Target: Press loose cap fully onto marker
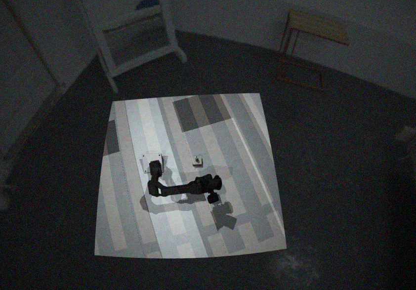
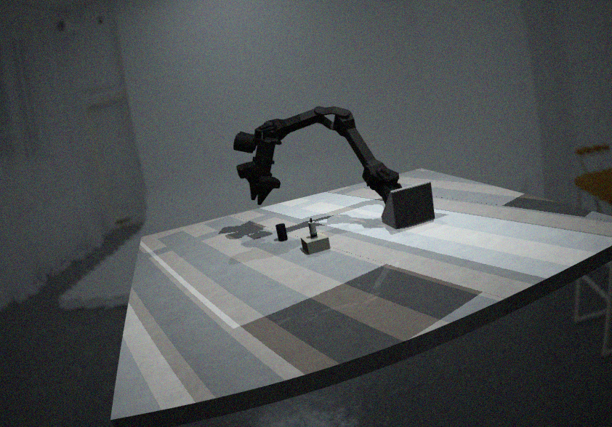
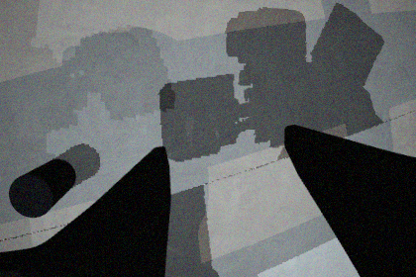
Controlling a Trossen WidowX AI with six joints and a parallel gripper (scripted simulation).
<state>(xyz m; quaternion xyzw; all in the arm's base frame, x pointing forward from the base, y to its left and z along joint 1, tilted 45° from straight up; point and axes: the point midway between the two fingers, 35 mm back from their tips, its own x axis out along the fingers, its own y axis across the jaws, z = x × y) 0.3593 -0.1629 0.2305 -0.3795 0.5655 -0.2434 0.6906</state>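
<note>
The marker cap is 11 cm to the left of my gripper tip, 9 cm below it and 3 cm behind it. From my gripper tip the other things lie so: holder block (28 cm to the left, 10 cm below, 7 cm behind).
</note>
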